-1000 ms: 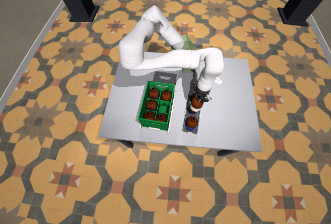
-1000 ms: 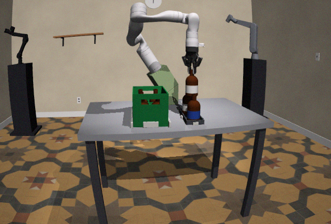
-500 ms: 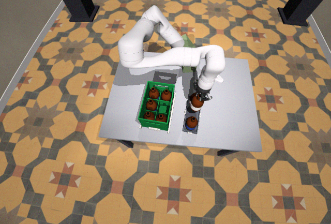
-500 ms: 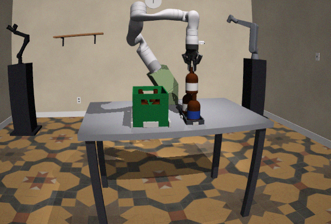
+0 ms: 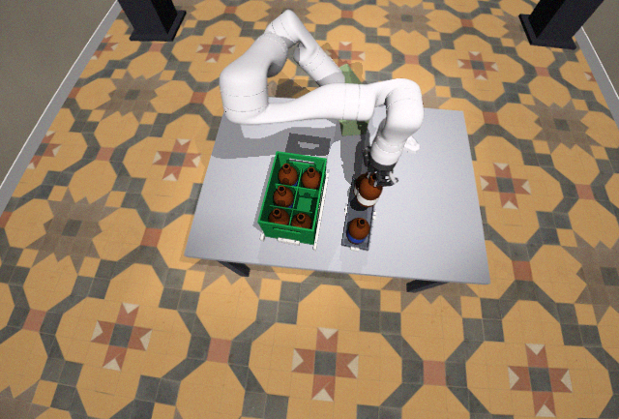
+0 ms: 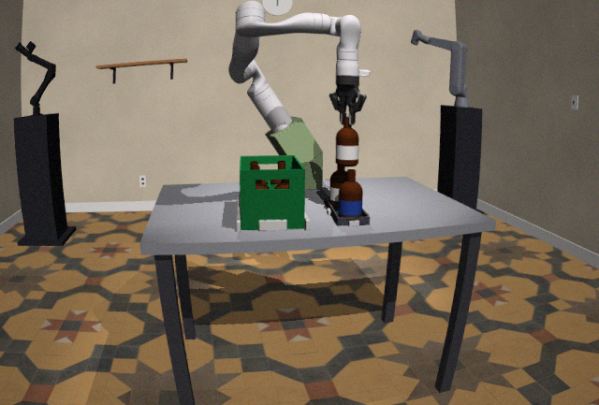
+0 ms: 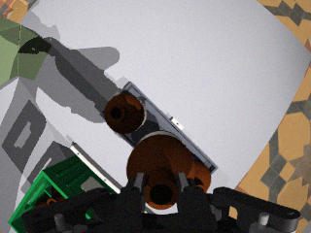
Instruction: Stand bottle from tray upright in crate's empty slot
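My hand is 7 cm above the brown bottle. The rest, counted from my hand: tray 30 cm below; white-label bottle 9 cm behind, 1 cm to the left, 22 cm below; crate 1 cm behind, 25 cm to the right, 23 cm below.
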